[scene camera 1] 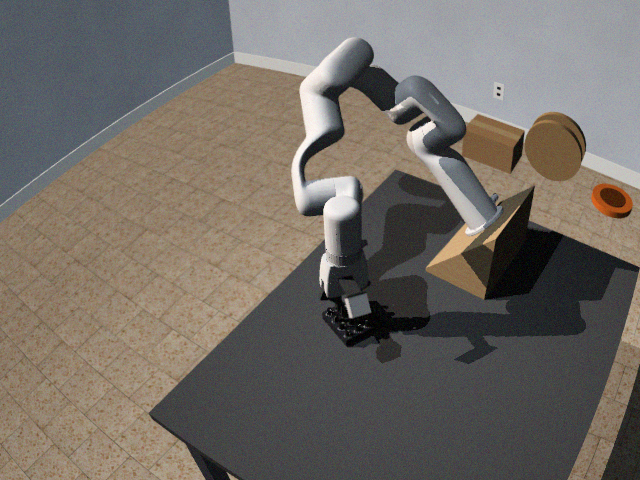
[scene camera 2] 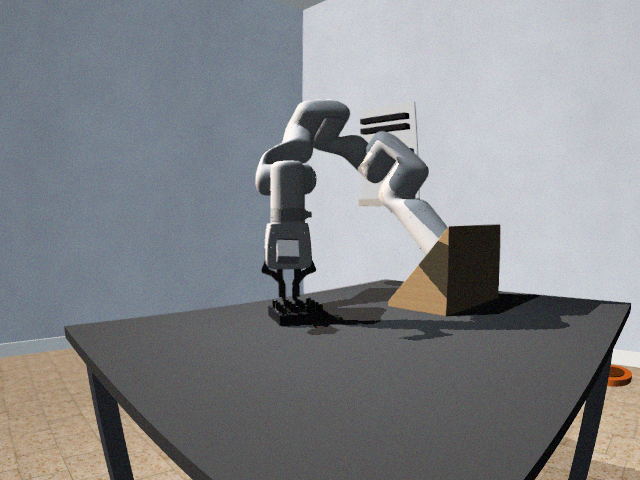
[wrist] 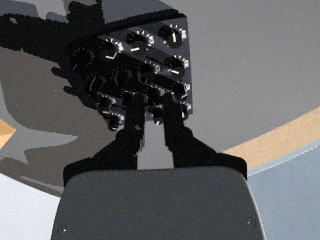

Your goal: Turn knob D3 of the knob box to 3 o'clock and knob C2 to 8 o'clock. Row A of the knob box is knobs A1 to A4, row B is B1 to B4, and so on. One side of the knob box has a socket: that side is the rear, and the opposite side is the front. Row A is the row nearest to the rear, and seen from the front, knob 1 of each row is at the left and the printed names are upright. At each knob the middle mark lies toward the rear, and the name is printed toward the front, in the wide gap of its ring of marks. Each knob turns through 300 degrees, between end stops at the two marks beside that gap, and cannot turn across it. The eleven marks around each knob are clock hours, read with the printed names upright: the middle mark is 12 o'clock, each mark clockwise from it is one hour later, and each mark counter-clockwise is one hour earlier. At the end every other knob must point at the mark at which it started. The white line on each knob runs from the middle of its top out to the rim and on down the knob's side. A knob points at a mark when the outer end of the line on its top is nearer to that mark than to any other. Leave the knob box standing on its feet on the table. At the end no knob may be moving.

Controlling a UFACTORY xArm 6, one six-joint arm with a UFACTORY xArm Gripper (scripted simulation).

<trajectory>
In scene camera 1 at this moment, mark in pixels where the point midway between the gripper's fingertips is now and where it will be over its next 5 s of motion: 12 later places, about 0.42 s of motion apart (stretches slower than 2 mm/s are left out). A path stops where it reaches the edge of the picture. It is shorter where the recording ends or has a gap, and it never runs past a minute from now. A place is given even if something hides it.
The gripper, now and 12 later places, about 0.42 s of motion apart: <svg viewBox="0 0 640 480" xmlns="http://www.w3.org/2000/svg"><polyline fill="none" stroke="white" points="345,310 345,312 345,313 345,313 345,307 345,303 342,307 341,310 341,312 341,317 341,321 341,322 341,323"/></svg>
</trajectory>
